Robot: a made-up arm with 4 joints.
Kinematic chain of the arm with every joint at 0, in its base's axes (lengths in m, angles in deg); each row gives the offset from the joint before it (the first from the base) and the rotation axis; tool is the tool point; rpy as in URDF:
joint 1: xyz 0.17 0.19 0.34 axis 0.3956 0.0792 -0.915
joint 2: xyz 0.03 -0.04 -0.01 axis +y
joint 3: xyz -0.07 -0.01 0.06 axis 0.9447 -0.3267 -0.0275
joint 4: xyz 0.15 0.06 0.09 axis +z
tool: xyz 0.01 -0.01 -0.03 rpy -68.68 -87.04 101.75
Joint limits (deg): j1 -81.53..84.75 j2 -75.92..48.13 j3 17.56..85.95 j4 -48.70..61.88
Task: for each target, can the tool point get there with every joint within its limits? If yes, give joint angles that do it. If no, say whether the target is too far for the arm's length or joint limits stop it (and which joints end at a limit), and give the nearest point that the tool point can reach.
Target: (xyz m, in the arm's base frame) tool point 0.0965 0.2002 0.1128
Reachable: no: joint limits stop it (at a limit: joint 1, joint 2, joint 3) | nearest point 0.0550 -0.0026 0.2816 | short by 0.267 m
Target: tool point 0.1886 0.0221 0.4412
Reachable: yes | joints 49.64 6.03 42.48 -33.01
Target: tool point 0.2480 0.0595 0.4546
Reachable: yes | joints 34.97 5.55 28.47 -6.15
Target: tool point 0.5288 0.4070 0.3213
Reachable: no: too far | nearest point 0.3508 0.3112 0.3971 | short by 0.216 m
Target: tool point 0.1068 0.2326 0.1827
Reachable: no: joint limits stop it (at a limit: joint 2, joint 3, joint 4) | nearest point -0.0139 0.2231 0.3813 | short by 0.233 m
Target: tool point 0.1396 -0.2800 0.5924
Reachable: no: too far | nearest point 0.1648 -0.0259 0.4365 | short by 0.299 m
